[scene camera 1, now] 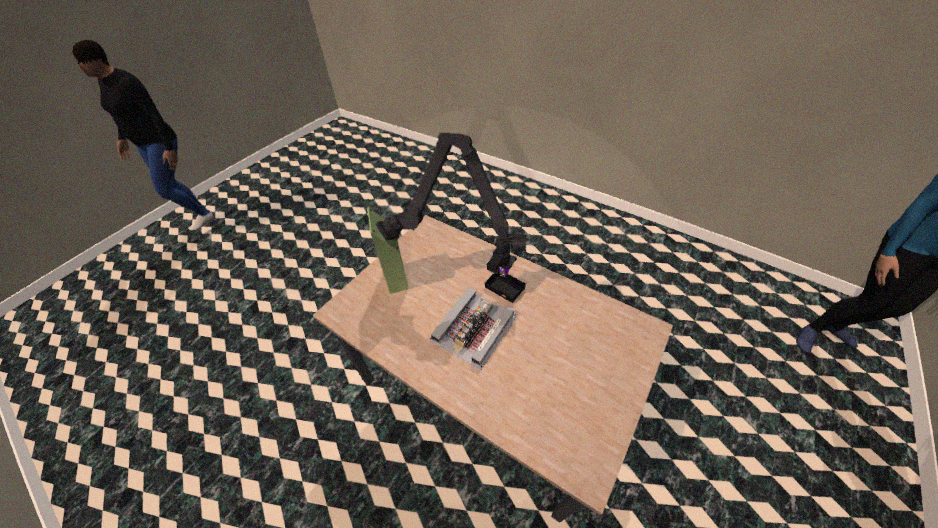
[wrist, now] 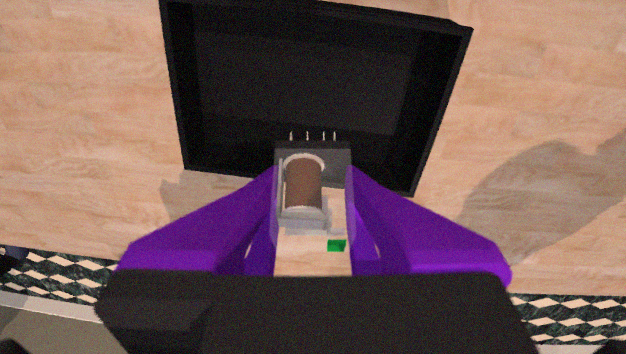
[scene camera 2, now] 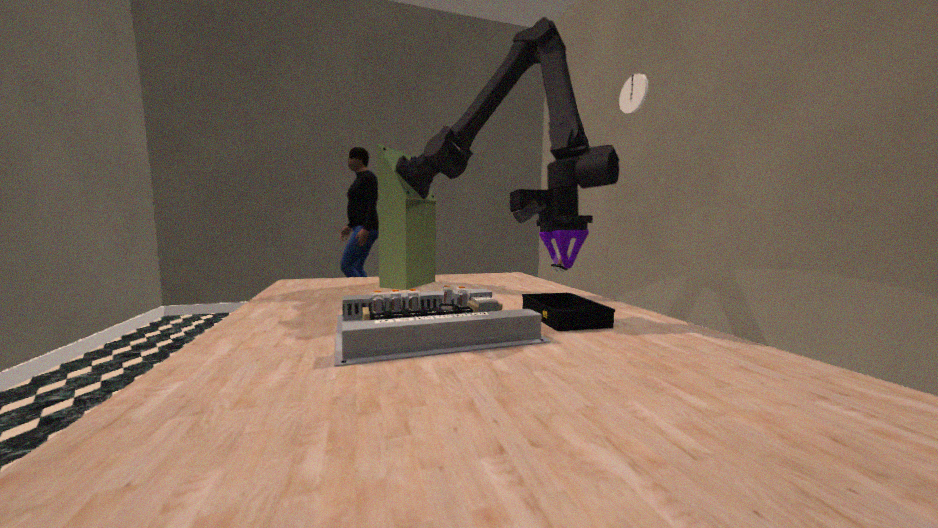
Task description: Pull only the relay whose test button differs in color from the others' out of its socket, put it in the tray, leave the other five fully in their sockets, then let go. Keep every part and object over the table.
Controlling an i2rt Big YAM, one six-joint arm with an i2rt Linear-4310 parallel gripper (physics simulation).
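Frame: origin at the arm's base, x left, y up, z ahead, level; millimetres.
Where they show: gripper, fingertip midpoint: [scene camera 1: 504, 273] [wrist: 312, 178] [scene camera 2: 563, 267]; arm's base, link origin: [scene camera 1: 386, 231] [scene camera 2: 411, 178].
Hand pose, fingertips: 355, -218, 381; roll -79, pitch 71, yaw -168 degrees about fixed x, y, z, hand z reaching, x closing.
Things, the pixels of their top centre, and the offset from my fingertips, as dx, dy, dz. Level surfaces: height alone.
- relay, top centre: [wrist: 307, 238] [scene camera 2: 562, 248] -5, +38, +1
- black tray, top centre: [wrist: 305, 109] [scene camera 2: 564, 300] [scene camera 1: 505, 283] +1, -65, +9
- wooden table, surface height: dy -100
My gripper [scene camera 2: 562, 264] [wrist: 312, 178] has purple fingers and is shut on a relay. The relay [wrist: 303, 185] has a clear case, a brown coil, a green test button and several thin pins pointing away from the gripper. In the wrist view its pin end overlaps the near side of the black tray [scene camera 1: 496, 294] [scene camera 2: 594, 322] [wrist: 176, 107]; in scene view 2 it hangs above the tray. The relay panel [scene camera 1: 443, 324] [scene camera 2: 439, 337] stands beside the tray. Several relays [scene camera 2: 413, 301] with orange buttons stand in its socket row. How fully each is seated is too small to tell.
The wooden table [scene camera 1: 564, 393] [scene camera 2: 459, 446] [wrist: 75, 100] bears everything. The green arm mount [scene camera 1: 391, 262] [scene camera 2: 406, 242] stands at its far left. Grey ducts flank the socket row. The table edge passes close behind the gripper in the wrist view. Two people [scene camera 1: 131, 111] [scene camera 1: 905, 255] are on the floor beyond the table.
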